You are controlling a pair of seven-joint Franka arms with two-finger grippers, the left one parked.
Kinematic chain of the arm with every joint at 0, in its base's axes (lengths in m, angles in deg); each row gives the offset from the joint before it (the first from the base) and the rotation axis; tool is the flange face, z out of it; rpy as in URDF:
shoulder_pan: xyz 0 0 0.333 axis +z
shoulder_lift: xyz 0 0 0 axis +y
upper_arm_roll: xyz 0 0 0.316 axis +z
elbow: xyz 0.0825 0 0 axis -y
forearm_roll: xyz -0.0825 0 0.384 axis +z
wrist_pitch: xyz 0 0 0 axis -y
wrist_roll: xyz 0.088 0 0 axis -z
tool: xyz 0 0 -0.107 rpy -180 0 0
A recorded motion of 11 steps. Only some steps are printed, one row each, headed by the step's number.
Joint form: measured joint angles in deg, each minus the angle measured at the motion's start. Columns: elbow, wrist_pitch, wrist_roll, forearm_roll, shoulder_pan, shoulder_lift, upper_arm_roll.
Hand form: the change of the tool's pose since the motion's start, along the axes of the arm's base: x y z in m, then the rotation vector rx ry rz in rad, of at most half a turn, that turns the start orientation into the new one. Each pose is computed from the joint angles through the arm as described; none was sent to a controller.
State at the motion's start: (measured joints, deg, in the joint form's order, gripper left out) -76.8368 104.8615 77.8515 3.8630 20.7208 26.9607 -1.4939
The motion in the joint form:
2: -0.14 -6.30 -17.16 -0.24 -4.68 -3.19 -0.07
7: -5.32 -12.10 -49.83 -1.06 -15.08 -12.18 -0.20
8: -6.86 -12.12 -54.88 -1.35 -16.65 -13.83 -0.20
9: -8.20 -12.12 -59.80 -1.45 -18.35 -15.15 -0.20
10: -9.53 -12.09 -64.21 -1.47 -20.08 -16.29 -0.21
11: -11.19 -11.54 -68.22 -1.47 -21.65 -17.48 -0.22
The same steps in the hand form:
2: -0.0019 -0.0601 0.0277 -0.0108 0.0389 0.2229
7: -0.0279 -0.1881 0.0794 0.0031 0.0449 0.6144
8: -0.0349 -0.2065 0.0847 0.0026 0.0396 0.6753
9: -0.0409 -0.2255 0.0880 0.0056 0.0355 0.7314
10: -0.0468 -0.2443 0.0893 0.0103 0.0336 0.7777
11: -0.0529 -0.2611 0.0890 0.0133 0.0279 0.8195

